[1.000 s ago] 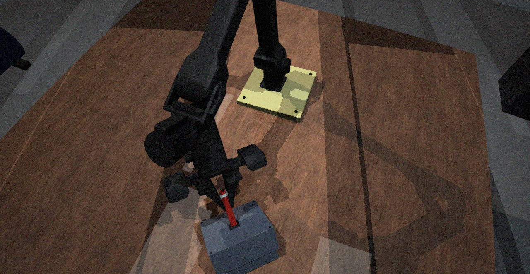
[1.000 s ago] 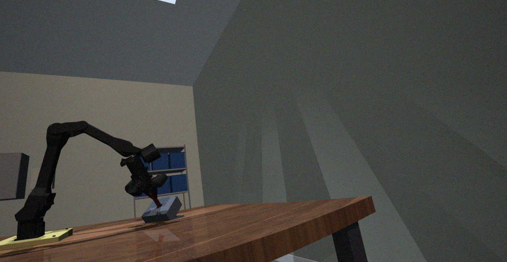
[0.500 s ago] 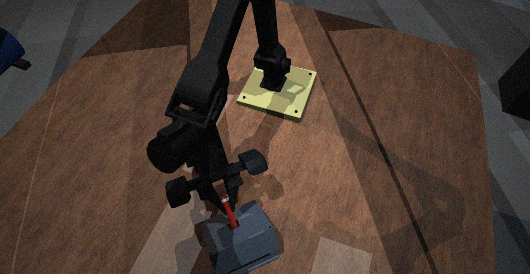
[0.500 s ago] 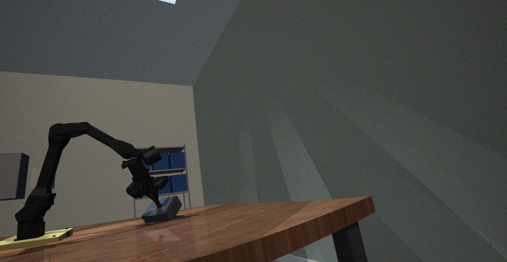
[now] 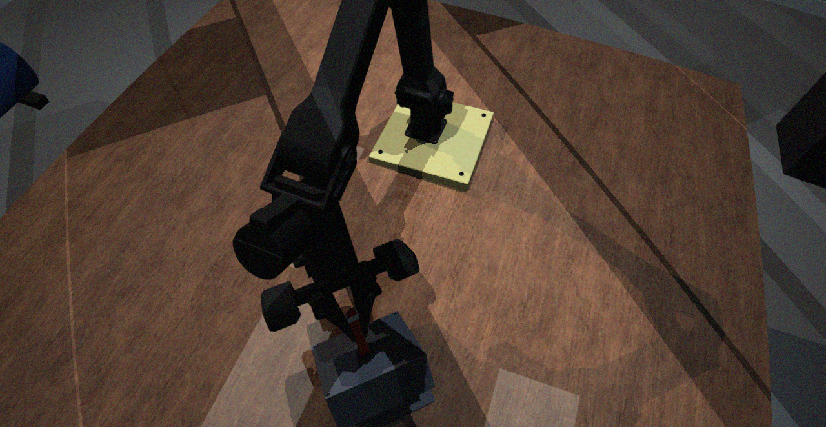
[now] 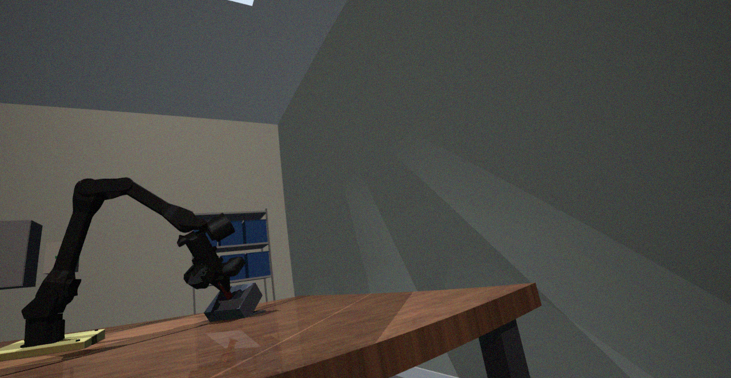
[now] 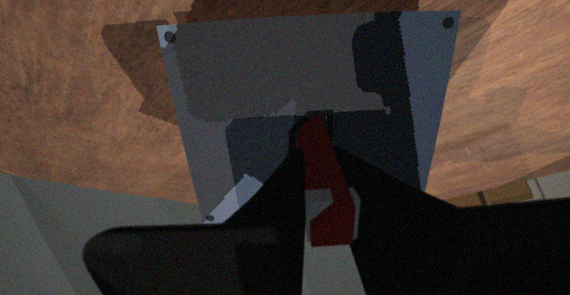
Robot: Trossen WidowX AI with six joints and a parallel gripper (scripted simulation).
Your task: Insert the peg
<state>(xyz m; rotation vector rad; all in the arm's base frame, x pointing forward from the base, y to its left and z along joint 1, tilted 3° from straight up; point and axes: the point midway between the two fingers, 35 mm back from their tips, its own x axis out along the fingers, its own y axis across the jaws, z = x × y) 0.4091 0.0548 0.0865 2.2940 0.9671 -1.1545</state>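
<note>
Now: gripper tip 20 mm short of the grey sloped panel, 20 mm to the right of it and 40 mm above it. Round my gripper tip: red peg (10 mm behind, 10 mm to the right, 10 mm above).
</note>
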